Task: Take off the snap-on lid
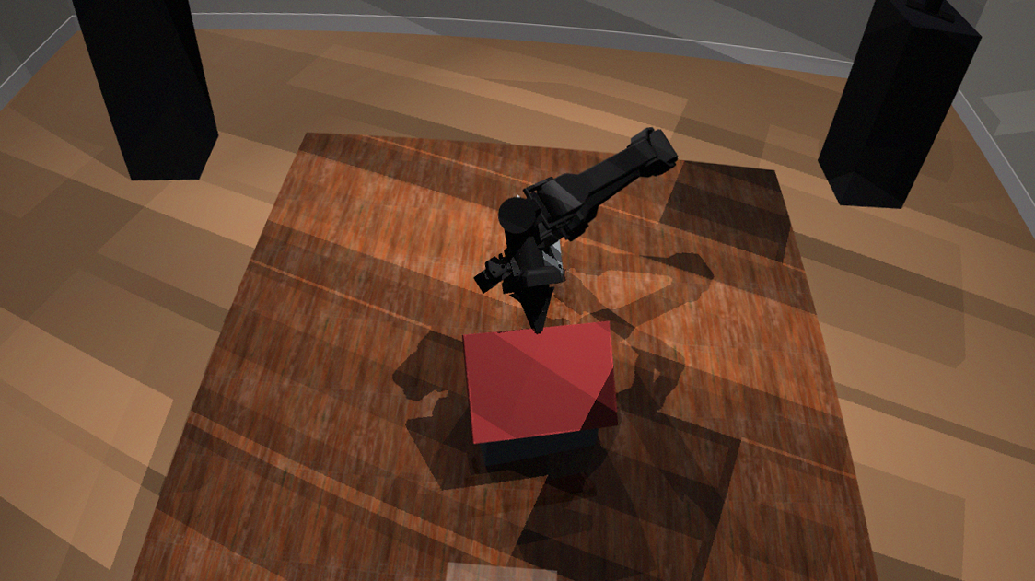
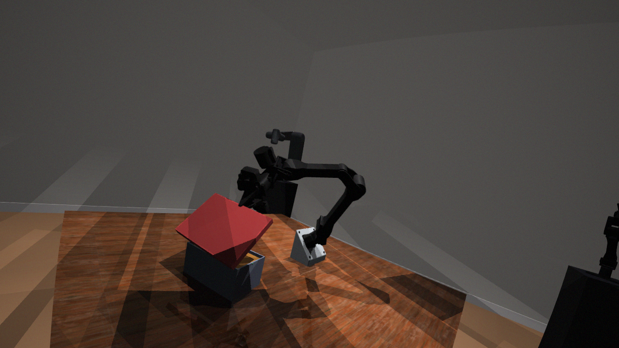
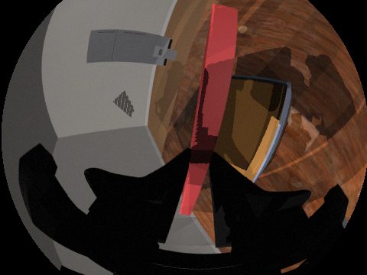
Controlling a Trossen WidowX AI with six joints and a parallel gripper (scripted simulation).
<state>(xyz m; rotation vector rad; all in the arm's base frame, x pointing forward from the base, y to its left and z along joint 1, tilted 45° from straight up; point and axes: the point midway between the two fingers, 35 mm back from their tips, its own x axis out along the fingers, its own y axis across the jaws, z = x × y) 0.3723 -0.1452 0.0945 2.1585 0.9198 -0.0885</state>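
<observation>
Now: gripper tip 6 cm short of the red lid, 1 cm to the right of it and 5 cm above it. Also, from my gripper tip: storage box (3 cm ahead, 19 cm below).
</observation>
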